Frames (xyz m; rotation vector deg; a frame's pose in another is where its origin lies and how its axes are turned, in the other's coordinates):
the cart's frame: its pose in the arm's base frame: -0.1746 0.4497 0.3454 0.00 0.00 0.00
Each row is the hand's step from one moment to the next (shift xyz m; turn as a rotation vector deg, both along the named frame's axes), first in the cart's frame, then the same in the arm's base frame.
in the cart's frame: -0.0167 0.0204 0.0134 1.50 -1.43 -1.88
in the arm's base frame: -0.0167 0.0204 0.0134 1.50 -1.43 -1.88
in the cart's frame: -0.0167 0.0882 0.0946 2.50 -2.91 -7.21
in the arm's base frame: -0.0167 0.0882 0.0946 2.50 -2.91 -7.21
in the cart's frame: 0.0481 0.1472 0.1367 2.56 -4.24 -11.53
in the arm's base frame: 0.0481 0.1472 0.1367 2.56 -4.24 -11.53
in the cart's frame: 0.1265 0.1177 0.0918 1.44 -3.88 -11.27
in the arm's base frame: 0.1265 0.1177 0.0918 1.44 -3.88 -11.27
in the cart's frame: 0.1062 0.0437 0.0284 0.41 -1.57 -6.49
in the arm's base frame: 0.1062 0.0437 0.0284 0.41 -1.57 -6.49
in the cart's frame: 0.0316 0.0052 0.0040 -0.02 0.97 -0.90
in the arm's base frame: 0.0316 0.0052 0.0040 -0.02 0.97 -0.90
